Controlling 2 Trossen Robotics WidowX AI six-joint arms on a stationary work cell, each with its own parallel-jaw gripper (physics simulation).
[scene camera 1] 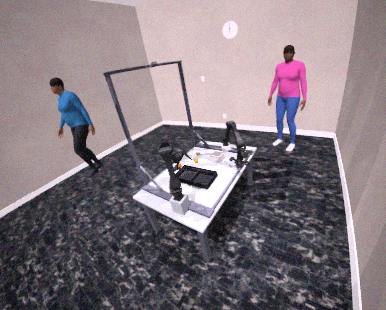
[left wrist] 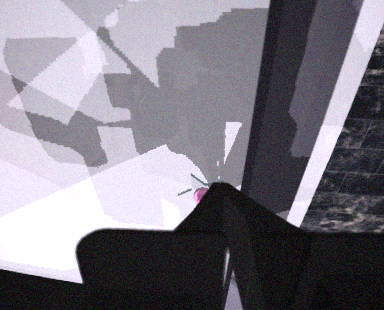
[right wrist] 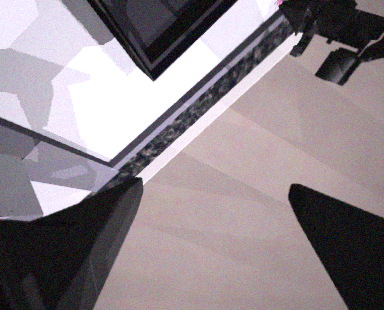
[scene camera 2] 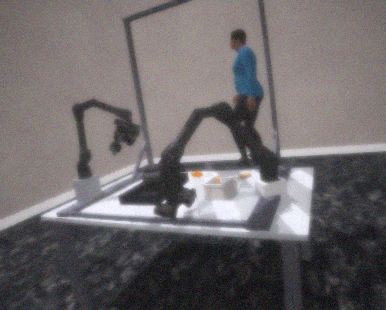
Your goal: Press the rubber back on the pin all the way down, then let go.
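Observation:
A small pink round piece, apparently the rubber back, lies over the white table, with thin dark green lines beside it. Its right side is hidden behind my left fingertips in the left wrist view. The pin itself cannot be made out clearly. My left gripper is shut with nothing between its fingers; its tips overlap the pink piece in the picture, and whether they touch cannot be told. My right gripper is open and empty, raised above the table, away from the pink piece.
A black divided tray stands on the table. A pale box and small orange items are there. A dark frame bar runs along the table edge, right of the left fingertips. Two people stand off the table.

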